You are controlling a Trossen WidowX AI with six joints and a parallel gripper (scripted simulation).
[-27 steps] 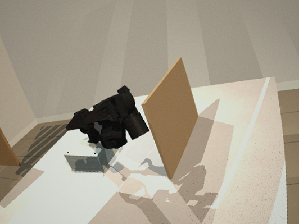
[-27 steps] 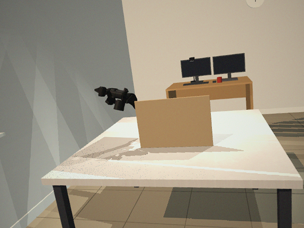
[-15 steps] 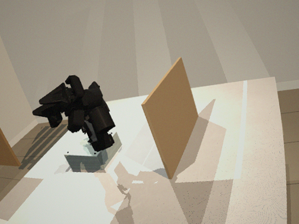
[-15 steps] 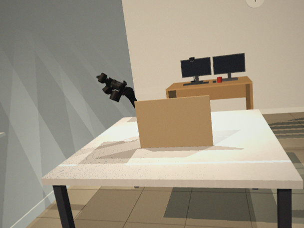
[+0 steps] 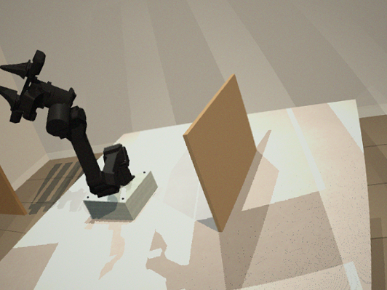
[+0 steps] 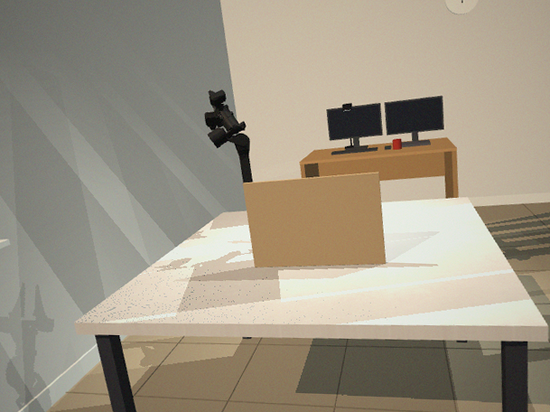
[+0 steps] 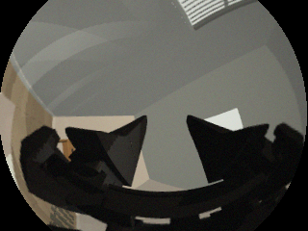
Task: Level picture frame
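Now: gripper tip 210 mm short of the picture frame, 500 mm to the right of it and 470 mm above it. From my gripper tip the other things lie so: tan wall panel: 220 mm ahead, 490 mm to the left, 480 mm below.
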